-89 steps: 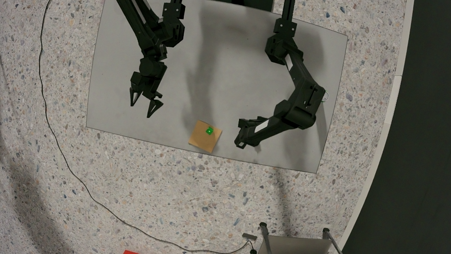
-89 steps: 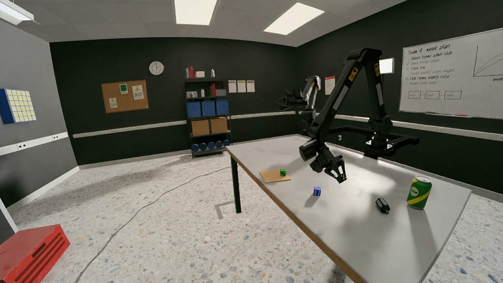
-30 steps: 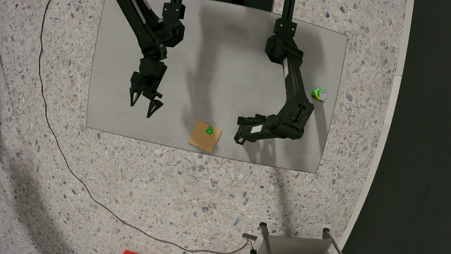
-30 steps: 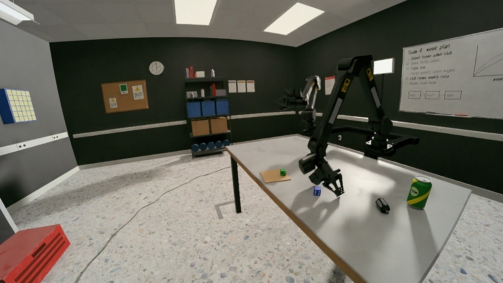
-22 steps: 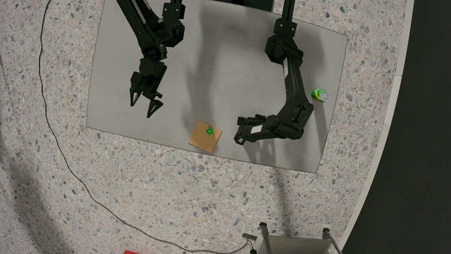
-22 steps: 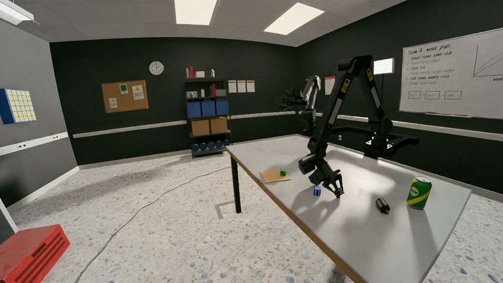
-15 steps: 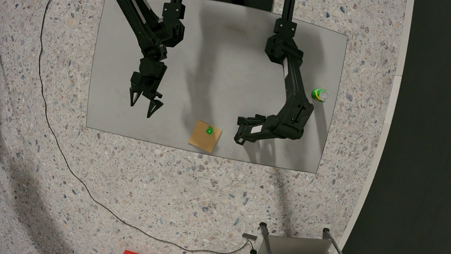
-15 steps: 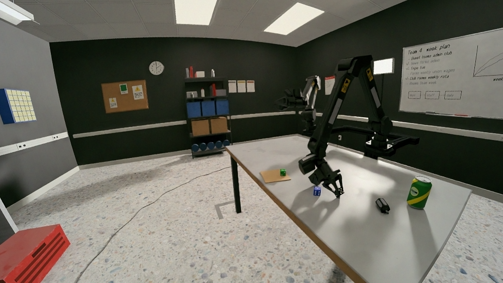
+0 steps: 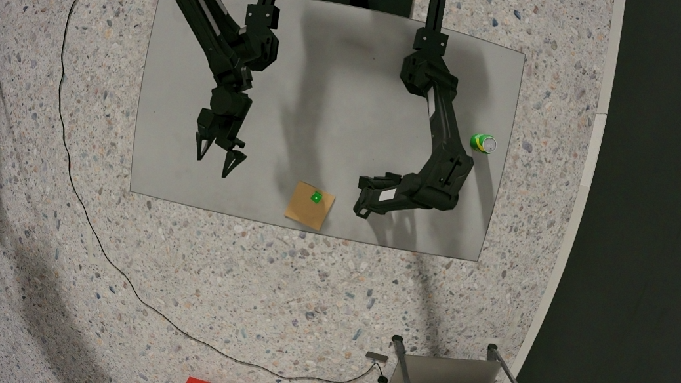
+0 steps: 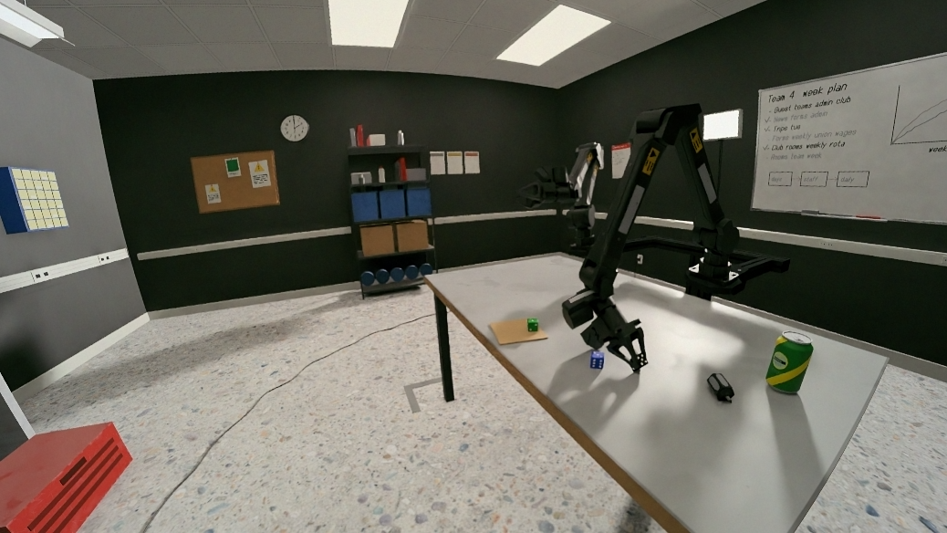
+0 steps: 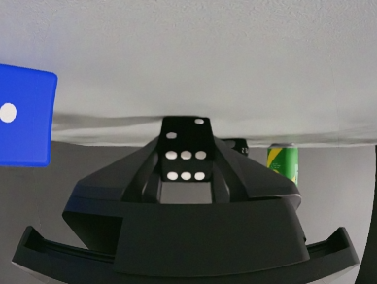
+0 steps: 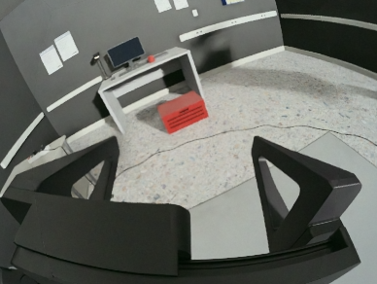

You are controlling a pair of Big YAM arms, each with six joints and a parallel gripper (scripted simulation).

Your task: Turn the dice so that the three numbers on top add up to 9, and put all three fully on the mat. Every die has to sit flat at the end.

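My left gripper is now right at the black die. Also, from my left hand: blue die (7 cm to the right, 6 cm ahead, 1 cm below); brown square mat (33 cm to the right, 13 cm ahead, 2 cm below); green die (31 cm to the right, 9 cm ahead).
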